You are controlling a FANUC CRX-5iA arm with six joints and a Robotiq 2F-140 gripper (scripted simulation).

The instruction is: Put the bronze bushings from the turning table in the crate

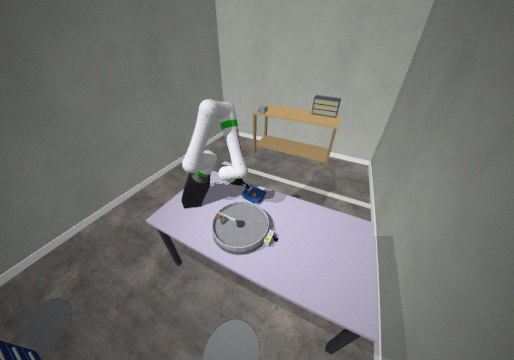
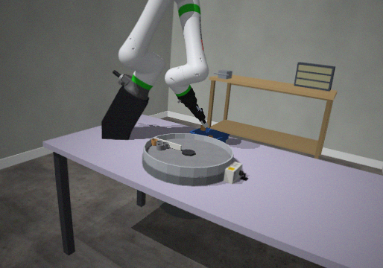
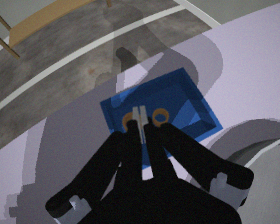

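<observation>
Right now my hand is 4 cm short of the blue crate, 1 cm to the right of it and 8 cm above it. From my hand the other things lie so: round grey turning table (8 cm ahead, 36 cm to the right, 5 cm below).
</observation>
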